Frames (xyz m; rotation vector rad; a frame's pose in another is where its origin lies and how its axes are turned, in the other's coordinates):
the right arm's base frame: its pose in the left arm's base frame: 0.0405 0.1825 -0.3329 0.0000 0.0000 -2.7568
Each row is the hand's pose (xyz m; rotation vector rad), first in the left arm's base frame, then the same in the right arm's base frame.
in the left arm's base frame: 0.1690 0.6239 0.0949 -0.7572 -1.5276 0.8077
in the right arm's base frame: -0.2848 -0.3609 0.4278 -1.6009 1.2235 -1.7697
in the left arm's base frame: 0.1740 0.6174 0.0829 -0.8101 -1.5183 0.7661
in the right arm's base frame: -0.2870 -0.3530 0.4158 -1.5936 1.2954 -1.7801
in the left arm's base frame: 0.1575 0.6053 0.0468 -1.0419 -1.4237 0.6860
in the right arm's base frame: -0.2671 -0.3480 0.3797 -1.4538 1.5711 -1.7833
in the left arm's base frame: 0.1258 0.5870 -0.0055 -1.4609 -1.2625 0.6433
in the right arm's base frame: -0.2309 -0.3429 0.3274 -1.1443 1.9972 -1.6172
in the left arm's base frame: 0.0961 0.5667 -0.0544 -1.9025 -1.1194 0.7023
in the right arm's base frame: -0.1958 -0.3352 0.2785 -0.8143 2.3060 -1.2514
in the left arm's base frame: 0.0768 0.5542 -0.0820 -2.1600 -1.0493 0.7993
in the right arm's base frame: -0.1732 -0.3309 0.2509 -0.6369 2.3958 -0.9661
